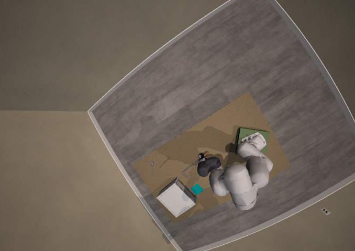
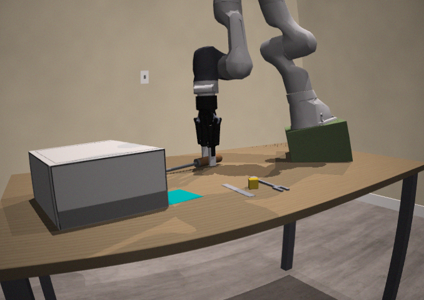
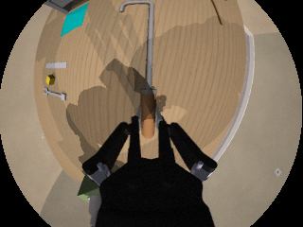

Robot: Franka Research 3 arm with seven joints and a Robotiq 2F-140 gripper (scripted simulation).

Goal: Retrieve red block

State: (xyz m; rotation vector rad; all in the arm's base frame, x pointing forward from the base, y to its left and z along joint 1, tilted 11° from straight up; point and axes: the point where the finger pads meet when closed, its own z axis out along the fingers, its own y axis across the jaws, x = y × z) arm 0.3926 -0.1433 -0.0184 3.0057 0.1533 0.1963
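Now: the hooked tool 12 cm ahead of my hand, 5 cm to the left of it and 2 cm below it. Also, from my hand: yellow cube (34 cm to the left, 8 cm ahead, 2 cm below); flat metal strip (33 cm to the left, 13 cm ahead, 4 cm below); forked tool (34 cm to the left, 3 cm below, 3 cm ahead).
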